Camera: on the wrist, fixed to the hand. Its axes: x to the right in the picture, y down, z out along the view.
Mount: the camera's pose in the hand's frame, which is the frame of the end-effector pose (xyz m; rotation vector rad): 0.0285 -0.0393 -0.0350 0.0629 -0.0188 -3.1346
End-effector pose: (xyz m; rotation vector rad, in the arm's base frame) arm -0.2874 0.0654 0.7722 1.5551 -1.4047 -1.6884
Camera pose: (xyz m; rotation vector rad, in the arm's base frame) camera -0.2511 0.0433 0.7300 -1.1732 -1.2573 0.5011
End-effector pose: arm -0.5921 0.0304 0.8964 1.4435 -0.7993 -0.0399
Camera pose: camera -0.5361 0.0399 0.8775 -1.1441 -1.9627 2.0801
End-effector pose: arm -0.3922 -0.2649 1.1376 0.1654 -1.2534 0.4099
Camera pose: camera -0.3387 -0.2829 1.1576 1.6846 0.2082 -2.1816
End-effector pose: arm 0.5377 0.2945 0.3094 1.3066 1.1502 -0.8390
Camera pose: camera 0.5023 0.3279 0.2746 1.2316 -1.4081 1.4993
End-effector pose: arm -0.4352 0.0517 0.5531 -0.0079 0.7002 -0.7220
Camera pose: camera -0.4643 0.0124 0.5187 0.8324 0.0388 2.2992
